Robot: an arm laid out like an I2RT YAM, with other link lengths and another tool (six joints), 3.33 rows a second.
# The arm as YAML. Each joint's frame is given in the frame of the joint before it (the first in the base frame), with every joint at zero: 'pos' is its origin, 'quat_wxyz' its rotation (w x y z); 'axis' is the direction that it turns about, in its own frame. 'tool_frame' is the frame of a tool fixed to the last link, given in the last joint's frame.
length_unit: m
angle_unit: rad
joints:
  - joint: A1
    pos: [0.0, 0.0, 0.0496]
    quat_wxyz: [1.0, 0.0, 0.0, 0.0]
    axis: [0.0, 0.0, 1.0]
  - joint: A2
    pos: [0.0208, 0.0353, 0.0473]
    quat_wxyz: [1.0, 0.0, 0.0, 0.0]
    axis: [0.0, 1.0, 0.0]
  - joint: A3
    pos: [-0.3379, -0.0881, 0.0]
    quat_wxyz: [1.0, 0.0, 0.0, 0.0]
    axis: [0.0, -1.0, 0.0]
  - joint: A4
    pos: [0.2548, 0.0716, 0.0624]
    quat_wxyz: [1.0, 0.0, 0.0, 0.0]
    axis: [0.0, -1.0, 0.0]
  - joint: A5
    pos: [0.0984, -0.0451, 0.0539]
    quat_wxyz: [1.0, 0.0, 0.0, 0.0]
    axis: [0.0, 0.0, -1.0]
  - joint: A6
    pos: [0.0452, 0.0, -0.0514]
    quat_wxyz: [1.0, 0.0, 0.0, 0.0]
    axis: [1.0, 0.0, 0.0]
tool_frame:
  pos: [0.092, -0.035, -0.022]
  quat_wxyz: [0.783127, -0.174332, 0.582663, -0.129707]
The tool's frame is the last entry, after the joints.
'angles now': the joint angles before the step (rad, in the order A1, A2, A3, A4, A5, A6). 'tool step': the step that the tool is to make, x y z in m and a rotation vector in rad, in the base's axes. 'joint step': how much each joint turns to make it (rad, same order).
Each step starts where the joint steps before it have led.
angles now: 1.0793, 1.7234, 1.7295, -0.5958, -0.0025, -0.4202
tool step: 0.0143, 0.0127, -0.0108, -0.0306, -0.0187, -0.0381
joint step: 0.0002, 0.0629, 0.0442, 0.0007, 0.0490, -0.0040
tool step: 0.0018, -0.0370, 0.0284, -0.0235, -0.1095, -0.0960
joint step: -0.0013, -0.0832, -0.0392, -0.0088, 0.1386, -0.0369
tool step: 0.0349, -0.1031, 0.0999, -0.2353, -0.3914, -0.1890
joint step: -0.1041, -0.1165, 0.0772, -0.0654, 0.3016, -0.3762
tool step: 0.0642, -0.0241, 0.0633, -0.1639, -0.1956, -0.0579
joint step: -0.1471, 0.1293, 0.2604, 0.0076, 0.0112, -0.3064
